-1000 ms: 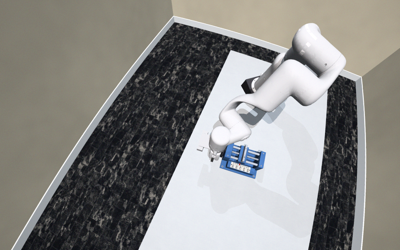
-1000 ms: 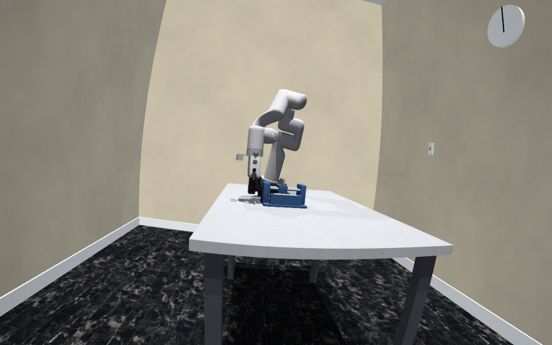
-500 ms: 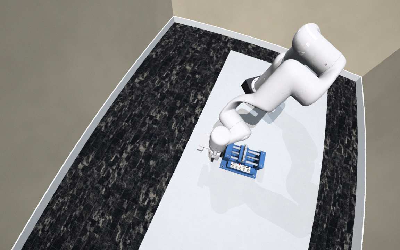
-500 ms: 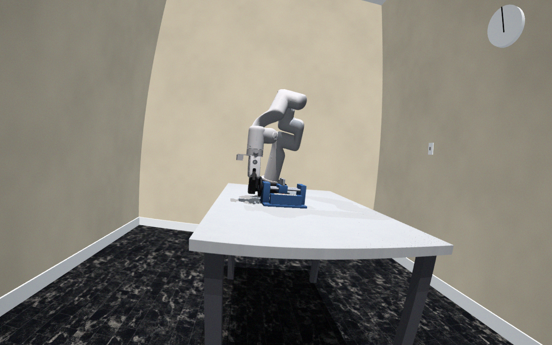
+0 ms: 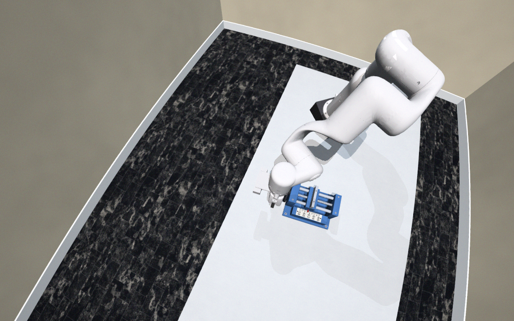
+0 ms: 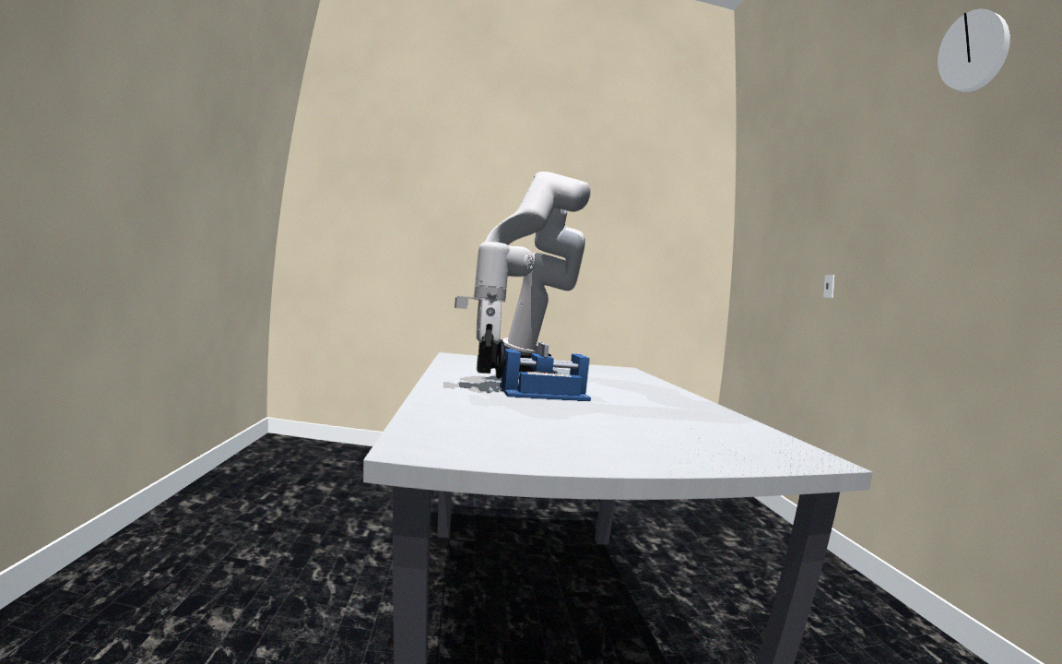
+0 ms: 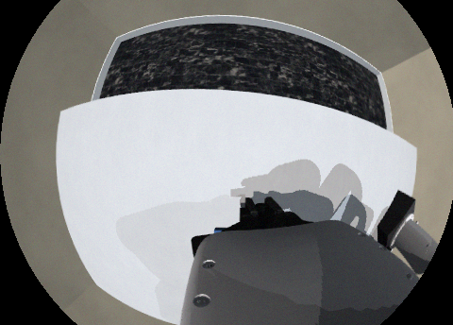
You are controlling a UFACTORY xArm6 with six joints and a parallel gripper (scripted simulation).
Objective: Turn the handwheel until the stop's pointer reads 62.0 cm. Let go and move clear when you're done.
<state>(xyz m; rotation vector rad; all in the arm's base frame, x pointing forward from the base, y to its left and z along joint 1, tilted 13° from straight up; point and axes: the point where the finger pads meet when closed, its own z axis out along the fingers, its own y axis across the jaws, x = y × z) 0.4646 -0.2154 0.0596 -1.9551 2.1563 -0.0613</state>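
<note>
My hand is 2 cm to the right of the handwheel and 1 cm past it. Also, from my hand: stop (15 cm to the left, 2 cm above, 1 cm behind).
</note>
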